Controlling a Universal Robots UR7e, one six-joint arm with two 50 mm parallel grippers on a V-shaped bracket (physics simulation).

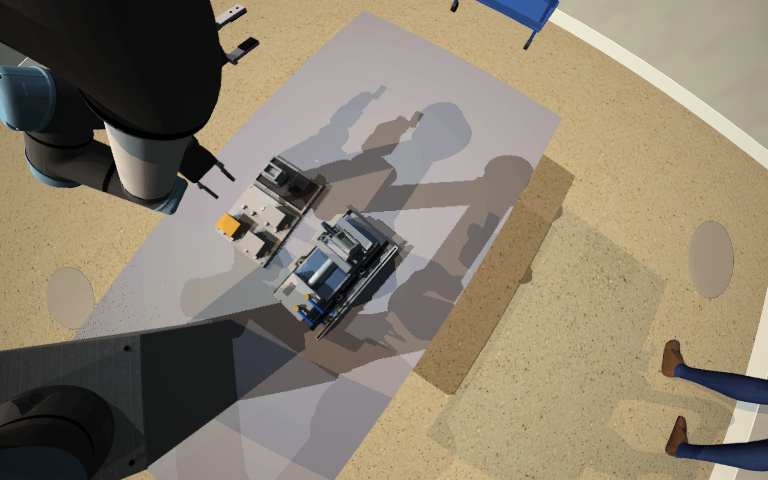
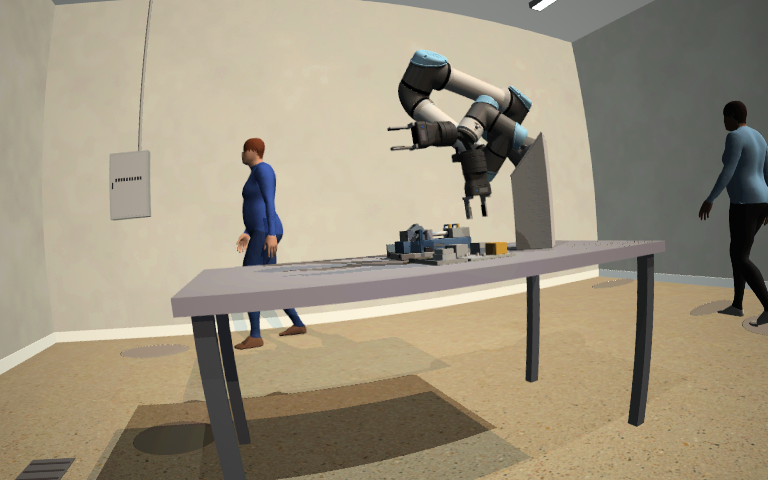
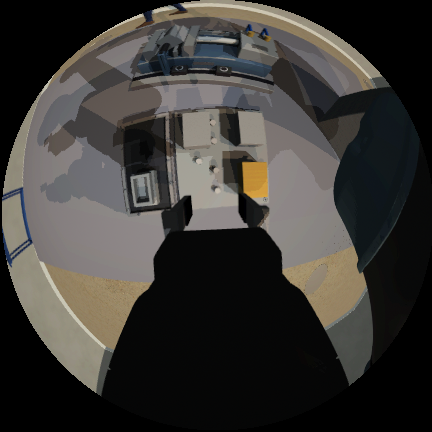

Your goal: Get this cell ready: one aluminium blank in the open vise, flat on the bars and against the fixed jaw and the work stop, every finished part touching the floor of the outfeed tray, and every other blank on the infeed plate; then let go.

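Frame: origin at the arm's base, x back, y right, z up, level; centimetres.
Seen in the pictures: hand at its tool point: (image 1: pixel 219 183) (image 2: pixel 476 211) (image 3: pixel 214 207); arm's base at its link origin: (image 1: pixel 44 444) (image 2: pixel 530 157).
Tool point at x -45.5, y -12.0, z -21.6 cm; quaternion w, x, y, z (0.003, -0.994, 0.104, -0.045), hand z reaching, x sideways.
Pixels of each thing's middle, then the offset from my tool point to it.
- infeed plate at the middle of its body: (image 3: pixel 223 154) (image 1: pixel 256 224) (image 2: pixel 477 256) dx +4.4, dy +5.6, dz -13.7 cm
- orange block at the middle of its body: (image 3: pixel 251 178) (image 2: pixel 496 248) (image 1: pixel 231 226) dx +8.0, dy +0.3, dz -11.5 cm
- pocketed grey part at the middle of its body: (image 3: pixel 144 188) (image 2: pixel 444 254) (image 1: pixel 274 173) dx -10.7, dy +3.8, dz -11.8 cm
- blue vise at the middle of its body: (image 3: pixel 205 45) (image 1: pixel 330 268) (image 2: pixel 432 242) dx +7.1, dy +31.5, dz -9.2 cm
My gripper (image 1: pixel 222 181) (image 2: pixel 475 208) (image 3: pixel 215 207) is open and empty, pointing down high above the front edge of the infeed plate (image 1: pixel 257 198) (image 3: pixel 192 180). The bracket's other gripper (image 2: pixel 390 138) points sideways, also open and empty. Two grey blanks stand on the plate, one (image 1: pixel 275 216) (image 3: pixel 196 130) beside the tray side, one (image 1: pixel 253 244) (image 3: pixel 251 128) at the far right. An orange block (image 1: pixel 228 225) (image 2: pixel 496 247) (image 3: pixel 255 179) stands near right. A pocketed grey part (image 1: pixel 274 171) (image 3: pixel 143 189) is in the dark outfeed tray (image 3: pixel 142 131). The blue vise (image 3: pixel 212 55) stands behind; whether its jaws hold a blank is unclear.
Small pins (image 3: pixel 214 140) rise from the infeed plate. Blue-and-yellow fittings (image 3: pixel 266 34) stand on the vise's right block. The arm's slanted mount (image 2: pixel 532 198) stands on the table (image 2: pixel 339 288). A person in blue (image 2: pixel 260 198) is behind the table. A blue cart (image 1: pixel 518 8) is beyond it.
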